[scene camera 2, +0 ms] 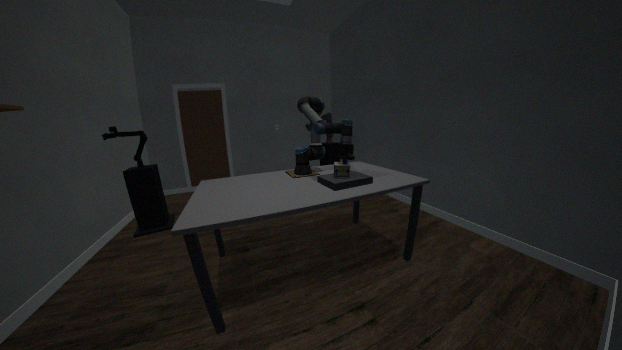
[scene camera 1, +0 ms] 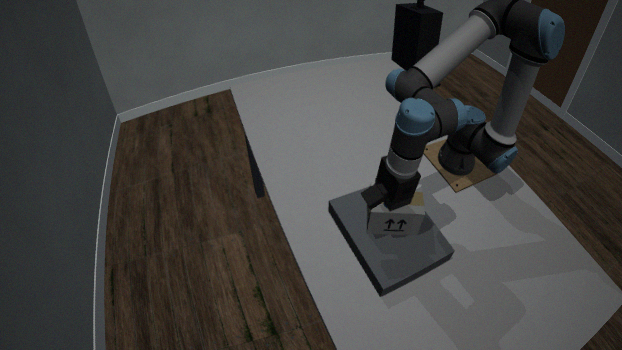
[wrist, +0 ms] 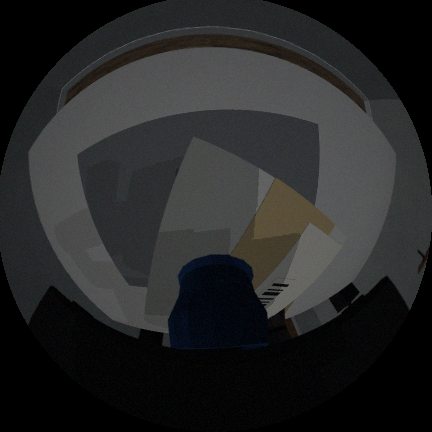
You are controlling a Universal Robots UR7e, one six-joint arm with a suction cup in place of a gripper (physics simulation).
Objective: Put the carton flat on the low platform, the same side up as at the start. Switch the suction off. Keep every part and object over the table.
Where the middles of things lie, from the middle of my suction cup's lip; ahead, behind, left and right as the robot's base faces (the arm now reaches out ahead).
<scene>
My suction cup is 130 mm above the low grey platform (scene camera 1: 390,261), 20 mm past it and 10 mm to the right of it.
</scene>
